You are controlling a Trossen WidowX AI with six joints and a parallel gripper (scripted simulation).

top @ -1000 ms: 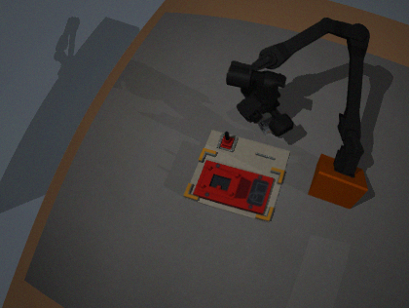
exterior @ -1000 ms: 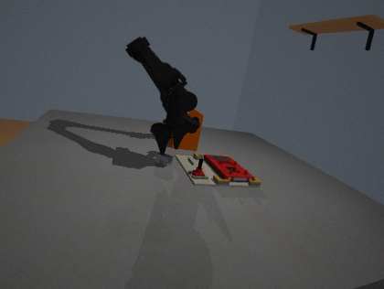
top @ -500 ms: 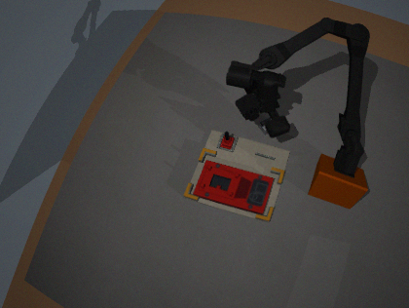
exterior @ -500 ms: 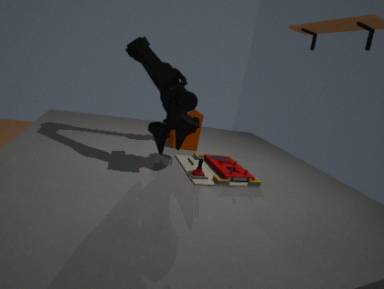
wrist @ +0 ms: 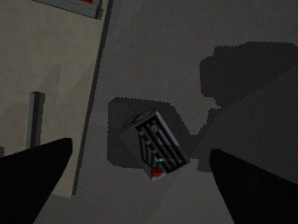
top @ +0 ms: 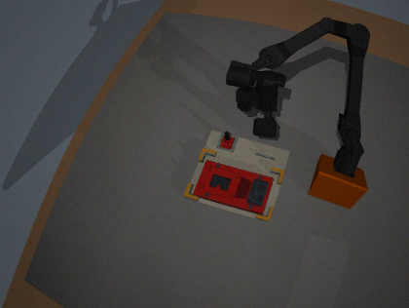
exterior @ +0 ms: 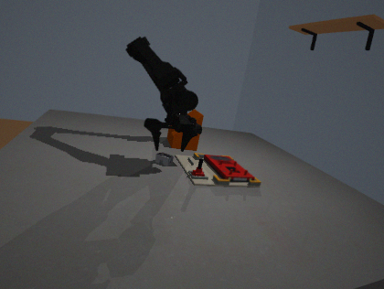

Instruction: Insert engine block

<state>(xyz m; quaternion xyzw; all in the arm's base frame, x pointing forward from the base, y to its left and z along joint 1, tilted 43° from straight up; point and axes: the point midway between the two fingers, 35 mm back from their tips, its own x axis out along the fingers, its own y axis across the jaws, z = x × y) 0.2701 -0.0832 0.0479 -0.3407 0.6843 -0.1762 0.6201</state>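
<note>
Right now my gripper tip is 40 mm above the grey engine block and 20 mm to the left of it. From my gripper tip the other things lie so: stand: 90 mm to the left, 90 mm ahead, 10 mm below.
</note>
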